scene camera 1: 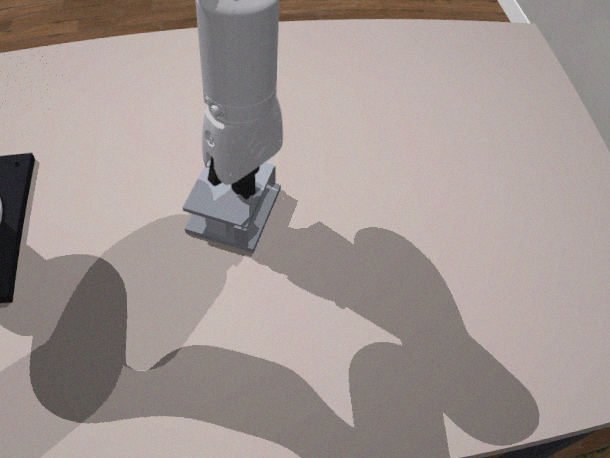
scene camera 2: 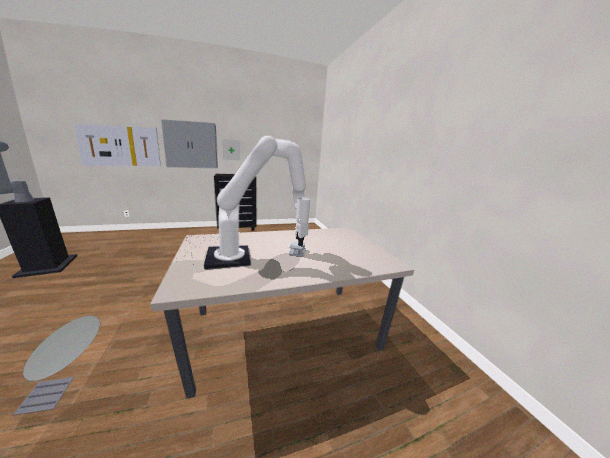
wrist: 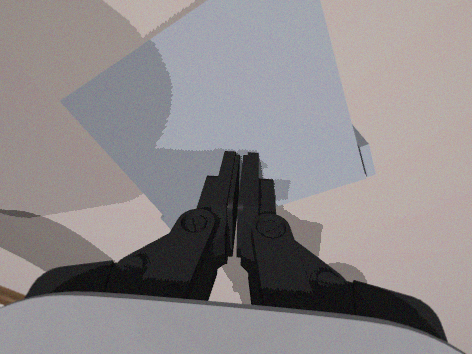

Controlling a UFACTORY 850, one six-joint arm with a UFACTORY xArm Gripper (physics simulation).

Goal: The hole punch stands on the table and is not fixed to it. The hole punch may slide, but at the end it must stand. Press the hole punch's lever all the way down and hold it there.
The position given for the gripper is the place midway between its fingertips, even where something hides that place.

Note:
In view: the gripper (scene camera 1: 243, 190) and a grey-blue hole punch (scene camera 1: 235, 236).
The grey-blue hole punch also shows in the wrist view (wrist: 364, 149). The gripper also shows in the wrist view (wrist: 241, 176).

